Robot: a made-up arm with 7 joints.
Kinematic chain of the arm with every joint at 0, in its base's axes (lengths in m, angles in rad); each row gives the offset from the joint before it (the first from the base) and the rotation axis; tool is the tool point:
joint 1: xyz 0 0 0.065 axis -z
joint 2: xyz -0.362 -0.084 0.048 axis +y
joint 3: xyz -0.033 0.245 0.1 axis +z
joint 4: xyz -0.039 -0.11 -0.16 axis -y
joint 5: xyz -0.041 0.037 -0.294 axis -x
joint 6: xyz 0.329 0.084 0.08 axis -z
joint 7: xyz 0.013 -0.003 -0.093 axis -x
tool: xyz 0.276 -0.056 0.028
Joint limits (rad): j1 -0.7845..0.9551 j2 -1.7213..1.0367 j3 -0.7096..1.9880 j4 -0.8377..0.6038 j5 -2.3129..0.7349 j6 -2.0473..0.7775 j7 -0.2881..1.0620
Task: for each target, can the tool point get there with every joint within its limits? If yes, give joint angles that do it. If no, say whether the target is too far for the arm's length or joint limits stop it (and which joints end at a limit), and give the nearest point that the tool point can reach.
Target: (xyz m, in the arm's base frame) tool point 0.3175 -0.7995 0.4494
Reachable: no: joint limits stop it (at a limit: joint 1, joint 2, joint 3, joint 5, joint 7) | nearest point 0.0289 -0.4992 0.3683 | short by 0.424 m
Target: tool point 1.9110 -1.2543 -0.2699
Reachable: no: too far | nearest point 0.4885 -0.1335 -0.0028 | short by 1.831 m
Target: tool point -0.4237 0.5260 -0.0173
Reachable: yes | joints -0.5768 -0.7521 1.1447 -0.0060 -0.1016 -0.2846 0.8239
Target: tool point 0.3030 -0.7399 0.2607
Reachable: no: joint limits stop it (at a limit: joint 1, joint 3, joint 5, joint 7) | nearest point 0.0541 -0.4817 0.2778 | short by 0.359 m
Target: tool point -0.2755 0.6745 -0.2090
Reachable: yes | joints 0.1538 0.6232 1.0255 -0.0963 -0.6601 -0.5463 0.2261
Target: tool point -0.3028 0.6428 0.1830
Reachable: yes | joints 0.2844 -0.7311 1.5988 0.3606 -1.2366 -1.0731 0.7312
